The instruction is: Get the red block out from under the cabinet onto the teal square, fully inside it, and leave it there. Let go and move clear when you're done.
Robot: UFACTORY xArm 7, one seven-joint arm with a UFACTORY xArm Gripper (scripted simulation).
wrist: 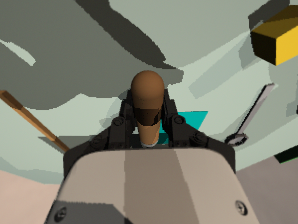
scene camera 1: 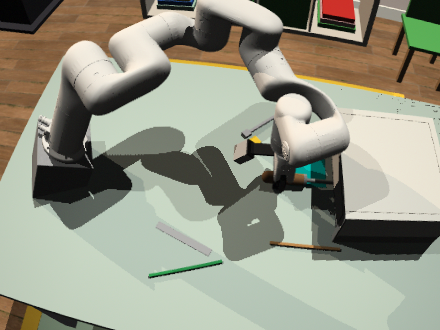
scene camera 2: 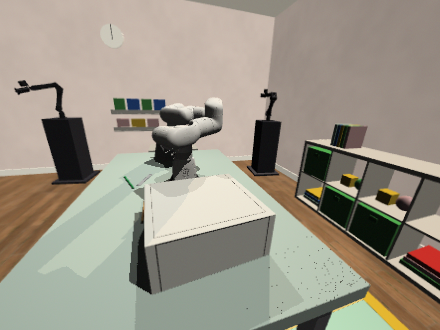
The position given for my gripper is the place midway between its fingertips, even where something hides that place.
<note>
In view: my gripper (scene camera 1: 278, 181) and a grey hooked rod (wrist: 147, 87).
My gripper shows as well in the wrist view (wrist: 147, 98).
</note>
